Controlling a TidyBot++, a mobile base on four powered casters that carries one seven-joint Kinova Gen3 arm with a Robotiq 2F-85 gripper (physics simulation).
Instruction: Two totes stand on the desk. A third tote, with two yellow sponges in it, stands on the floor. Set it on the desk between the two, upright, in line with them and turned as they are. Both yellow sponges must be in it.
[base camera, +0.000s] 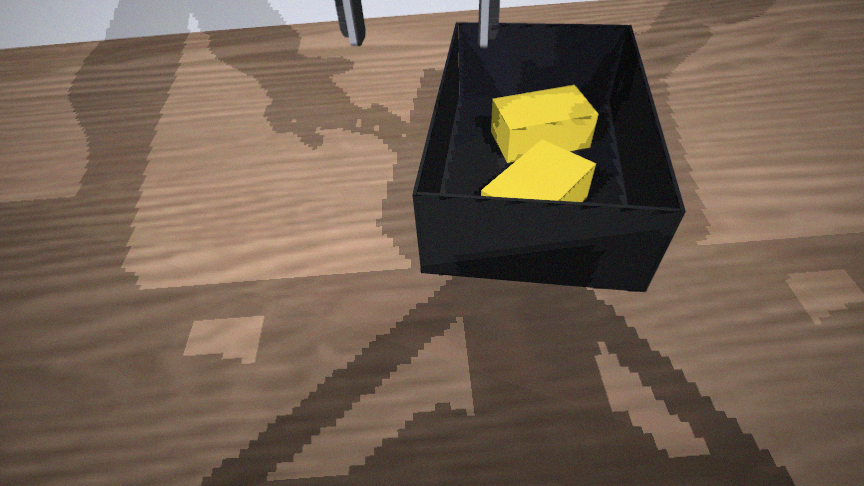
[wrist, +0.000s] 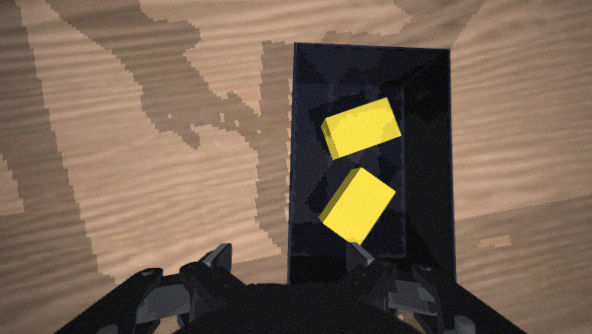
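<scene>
The black tote (base camera: 531, 241) (wrist: 430, 165) stands upright on the wooden floor. One yellow sponge (base camera: 543, 114) (wrist: 362, 129) lies in its far half. The other yellow sponge (base camera: 543, 172) (wrist: 359, 206) lies nearer and is turned differently. Both are inside the walls. My gripper (base camera: 420, 44) (wrist: 289, 255) is open and empty, above the tote's rim. In the wrist view its left finger is left of the tote's left wall and its right finger is over the inside of the tote. The desk and its two totes do not show in either view.
The wooden floor (base camera: 271, 211) (wrist: 150, 200) surrounds the tote. Shadows of the arm and other shapes fall across it. A pale grey area borders the floor at the top left of the base camera view.
</scene>
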